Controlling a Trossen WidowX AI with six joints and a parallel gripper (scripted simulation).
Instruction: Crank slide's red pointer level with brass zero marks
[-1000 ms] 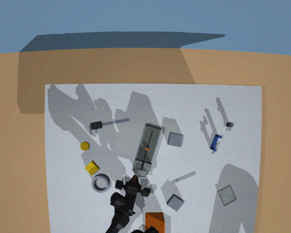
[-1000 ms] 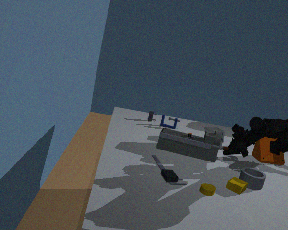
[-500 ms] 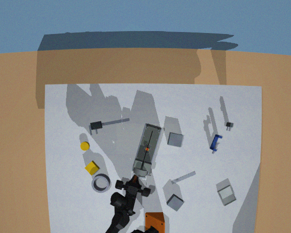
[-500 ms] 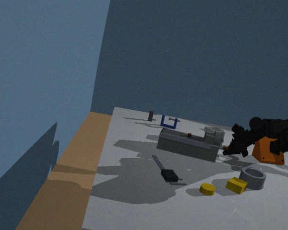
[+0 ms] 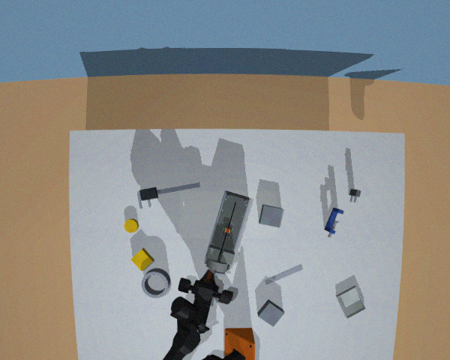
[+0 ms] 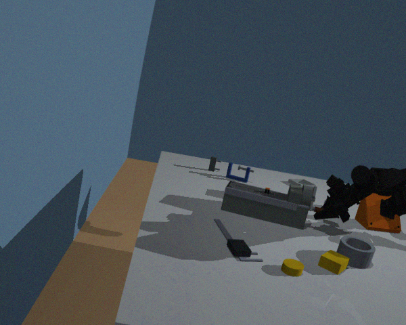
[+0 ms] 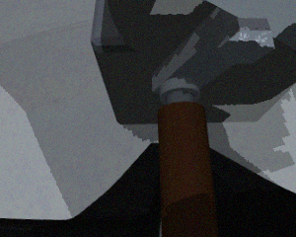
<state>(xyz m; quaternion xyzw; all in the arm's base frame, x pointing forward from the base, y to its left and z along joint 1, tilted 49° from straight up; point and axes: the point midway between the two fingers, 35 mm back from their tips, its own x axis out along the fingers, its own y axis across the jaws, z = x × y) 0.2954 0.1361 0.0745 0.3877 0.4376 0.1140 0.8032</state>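
Now: gripper tip 20 mm past the brown crank handle and 30 mm below it. Round my gripper tip: flat grey bar: 270 mm to the right, 40 mm below; then red pointer: 160 mm ahead, 40 mm to the right, 40 mm above; then yellow block: 260 mm to the left, 20 mm below.
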